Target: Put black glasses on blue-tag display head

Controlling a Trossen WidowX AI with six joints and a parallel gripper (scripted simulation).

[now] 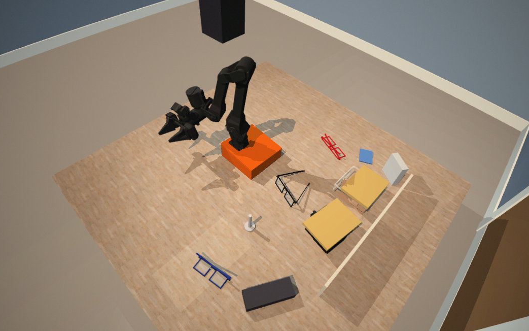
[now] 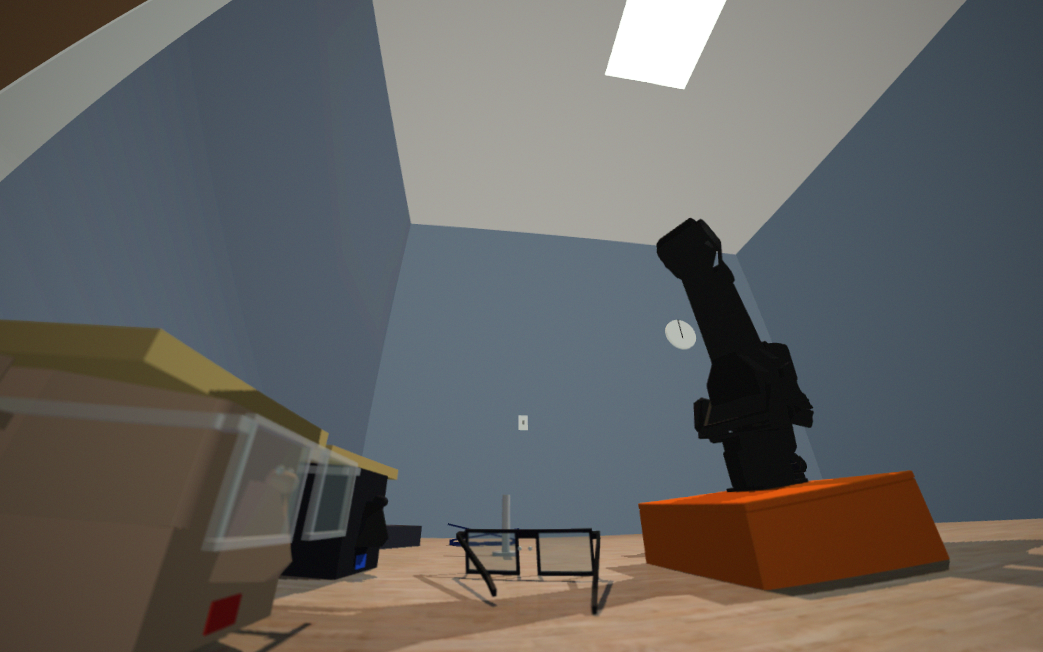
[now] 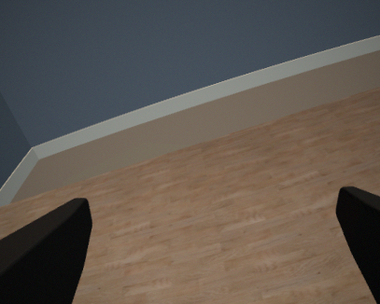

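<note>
Right now my gripper tip is 43 cm short of the grey peg stand, 3 cm to the right of it and 15 cm above it. From my gripper tip the other things lie so: display head 64 cm ahead, 42 cm to the left, 12 cm below; then blue pad 58 cm ahead, 65 cm to the left, 17 cm below; then long strip 78 cm ahead, 30 cm to the left, 12 cm below.
</note>
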